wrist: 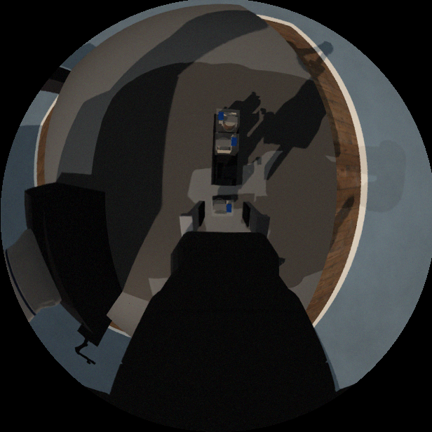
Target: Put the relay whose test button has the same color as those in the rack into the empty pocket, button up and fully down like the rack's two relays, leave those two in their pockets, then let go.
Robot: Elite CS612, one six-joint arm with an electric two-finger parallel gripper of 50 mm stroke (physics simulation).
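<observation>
A black rack stands ahead of the gripper, above the middle of the view. Two clear relays with blue test buttons, a far one and a near one, sit in its two far pockets. Its nearest pocket is dark and empty. A loose relay with a blue button is close in front of the rack's near end, apart from it. My gripper is open, with one finger on either side of the loose relay and a gap on both sides. The height between fingertips and relay is hard to tell.
The table's wooden edge with a pale rim curves along the right. A large black block-like object stands at the left, with a grey rounded part beside it. Dark shadows fall across the table around the rack.
</observation>
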